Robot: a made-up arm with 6 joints.
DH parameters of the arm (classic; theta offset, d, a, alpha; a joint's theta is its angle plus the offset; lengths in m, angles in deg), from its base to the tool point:
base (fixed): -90 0.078 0 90
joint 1: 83.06 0 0.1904 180
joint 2: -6.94 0.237 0.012 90
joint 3: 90 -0.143 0.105 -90
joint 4: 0 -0.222 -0.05 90
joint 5: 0 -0.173 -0.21 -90
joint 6: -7.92 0 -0.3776 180
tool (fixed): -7.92 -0.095 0 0
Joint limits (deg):
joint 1: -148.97..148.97
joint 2: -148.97..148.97
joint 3: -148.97..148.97
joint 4: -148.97..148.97
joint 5: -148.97..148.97
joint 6: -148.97..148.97
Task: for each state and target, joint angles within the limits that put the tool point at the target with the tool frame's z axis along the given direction. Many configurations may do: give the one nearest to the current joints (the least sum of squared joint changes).
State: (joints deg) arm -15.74 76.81 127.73 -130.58 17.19 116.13
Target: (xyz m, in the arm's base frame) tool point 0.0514 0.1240 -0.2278 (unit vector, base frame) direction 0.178 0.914 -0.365
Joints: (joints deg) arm 29.71 113.43 148.97 -141.99 -25.27 82.12
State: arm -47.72 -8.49 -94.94 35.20 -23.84 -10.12
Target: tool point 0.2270 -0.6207 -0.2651 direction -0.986 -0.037 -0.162
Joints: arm -40.18 -25.72 -78.71 -12.73 -20.26 -16.83
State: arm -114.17 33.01 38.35 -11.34 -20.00 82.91
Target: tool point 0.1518 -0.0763 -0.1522 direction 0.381 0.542 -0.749
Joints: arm -121.82 77.65 61.94 -23.42 -41.11 90.37
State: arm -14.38 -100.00 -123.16 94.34 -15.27 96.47
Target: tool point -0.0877 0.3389 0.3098 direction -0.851 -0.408 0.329
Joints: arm -19.87 -76.97 -91.51 105.86 31.19 78.45
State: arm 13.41 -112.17 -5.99 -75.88 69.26 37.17
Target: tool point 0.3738 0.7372 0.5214 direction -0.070 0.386 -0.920
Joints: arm 12.62 -121.38 0.84 -101.97 23.72 51.10
